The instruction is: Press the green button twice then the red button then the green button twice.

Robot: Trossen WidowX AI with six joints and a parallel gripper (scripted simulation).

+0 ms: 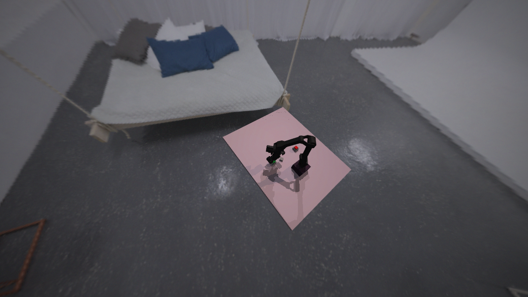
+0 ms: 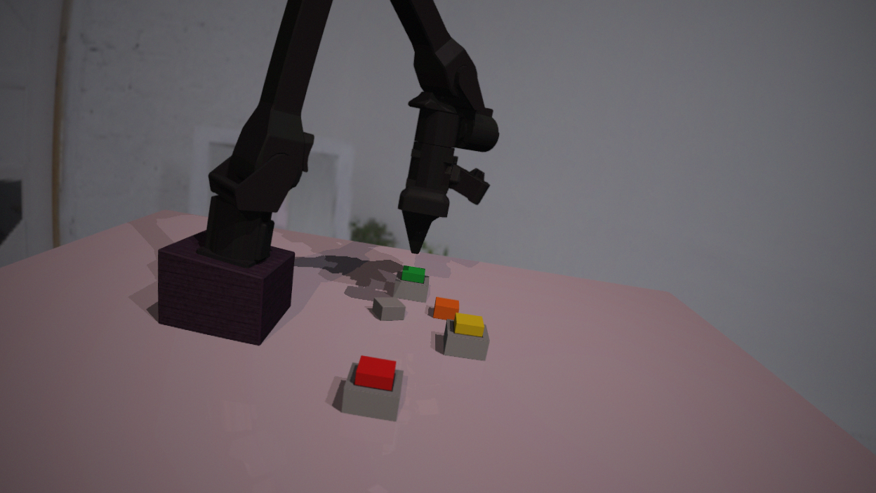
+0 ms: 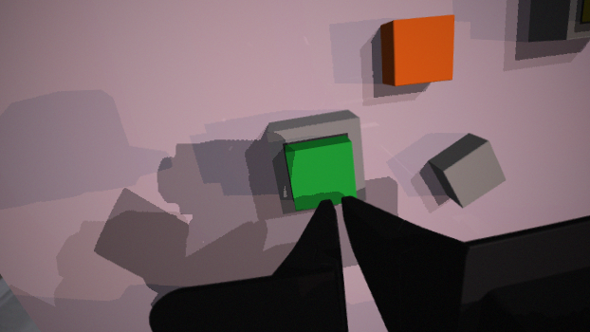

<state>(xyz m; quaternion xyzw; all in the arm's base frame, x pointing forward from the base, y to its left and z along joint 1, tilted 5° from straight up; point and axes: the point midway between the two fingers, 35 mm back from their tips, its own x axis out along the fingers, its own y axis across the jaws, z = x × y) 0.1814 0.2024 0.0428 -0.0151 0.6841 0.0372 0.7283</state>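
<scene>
Right now the green button is 3 cm below my gripper tip. Round my gripper tip: orange block: 6 cm to the right, 6 cm below, 6 cm ahead; then grey block: 9 cm to the right, 6 cm below, 2 cm behind; then yellow button: 15 cm to the right, 9 cm ahead, 3 cm below.
</scene>
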